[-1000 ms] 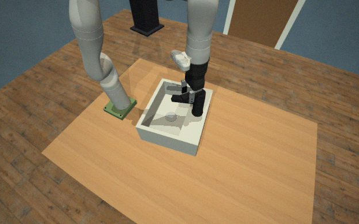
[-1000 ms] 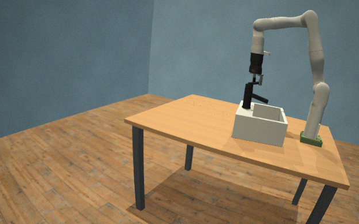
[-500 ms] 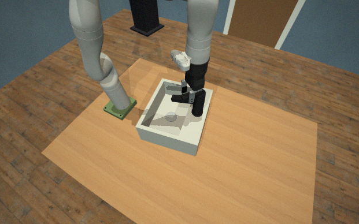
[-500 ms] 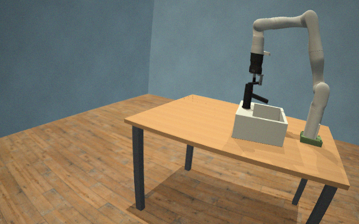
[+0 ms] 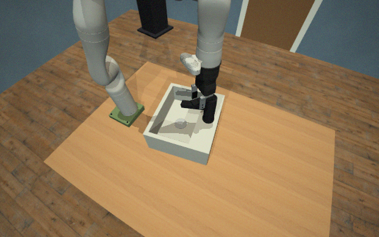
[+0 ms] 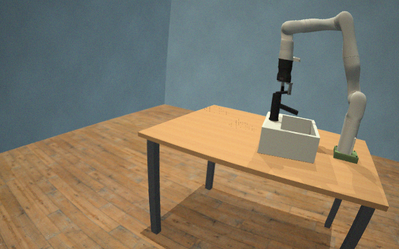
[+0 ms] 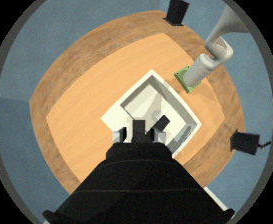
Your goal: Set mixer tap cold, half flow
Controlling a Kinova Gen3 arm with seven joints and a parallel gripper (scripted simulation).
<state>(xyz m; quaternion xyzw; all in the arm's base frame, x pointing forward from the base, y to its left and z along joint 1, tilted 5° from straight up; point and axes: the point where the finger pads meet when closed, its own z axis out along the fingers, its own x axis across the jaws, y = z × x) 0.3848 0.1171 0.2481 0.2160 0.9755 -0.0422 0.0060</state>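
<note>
The lever lies 10 mm ahead of my hand, 20 mm to the left of it and 10 mm below it. The rest, counted from my hand: black mixer tap (10 mm ahead, 30 mm to the left, 60 mm below); then white basin (90 mm behind, 10 mm to the left, 250 mm below).
</note>
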